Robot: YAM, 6 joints.
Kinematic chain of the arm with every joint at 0, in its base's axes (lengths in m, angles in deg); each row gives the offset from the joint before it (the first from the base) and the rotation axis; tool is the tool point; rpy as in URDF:
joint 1: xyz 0 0 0.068 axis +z
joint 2: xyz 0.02 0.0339 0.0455 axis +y
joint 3: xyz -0.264 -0.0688 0 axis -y
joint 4: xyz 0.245 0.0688 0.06 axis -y
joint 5: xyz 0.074 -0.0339 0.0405 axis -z
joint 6: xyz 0.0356 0 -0.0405 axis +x
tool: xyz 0 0 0 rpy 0 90 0
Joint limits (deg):
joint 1: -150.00..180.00
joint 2: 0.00..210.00
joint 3: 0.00..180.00
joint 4: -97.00..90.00
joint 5: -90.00..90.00
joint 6: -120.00..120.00
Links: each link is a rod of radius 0.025 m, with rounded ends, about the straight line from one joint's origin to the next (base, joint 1, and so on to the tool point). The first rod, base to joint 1, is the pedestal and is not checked.
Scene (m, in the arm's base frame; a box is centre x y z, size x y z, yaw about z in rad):
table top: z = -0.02
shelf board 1: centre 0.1 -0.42 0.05 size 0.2 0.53 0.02 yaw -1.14
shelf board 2: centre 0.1 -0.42 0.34 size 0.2 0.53 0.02 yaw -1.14
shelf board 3: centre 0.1 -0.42 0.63 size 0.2 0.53 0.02 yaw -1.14
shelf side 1: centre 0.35 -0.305 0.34 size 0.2 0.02 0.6 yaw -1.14
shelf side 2: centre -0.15 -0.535 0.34 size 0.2 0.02 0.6 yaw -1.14
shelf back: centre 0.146 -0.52 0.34 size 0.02 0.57 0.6 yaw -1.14
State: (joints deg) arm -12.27 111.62 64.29 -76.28 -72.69 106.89
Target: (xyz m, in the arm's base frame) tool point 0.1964 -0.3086 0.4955
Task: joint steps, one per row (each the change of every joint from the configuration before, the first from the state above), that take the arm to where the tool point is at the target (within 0.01 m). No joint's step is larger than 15 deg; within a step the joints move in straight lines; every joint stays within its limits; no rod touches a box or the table.
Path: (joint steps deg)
1: -4.70 -9.48 6.60 13.17 -0.12 4.37
2: -4.71 -9.48 6.59 13.18 -0.12 4.37
3: -4.70 -9.49 6.60 13.17 -0.12 4.37
4: -11.57 -1.79 7.19 -6.95 1.94 -4.37
5: -11.57 -1.79 7.19 -6.95 1.93 -4.37
6: -11.58 -1.79 7.19 -6.95 1.94 -4.37
7: -0.76 12.42 10.01 8.55 0.78 0.00
8: -0.75 12.42 10.01 8.54 0.78 0.00

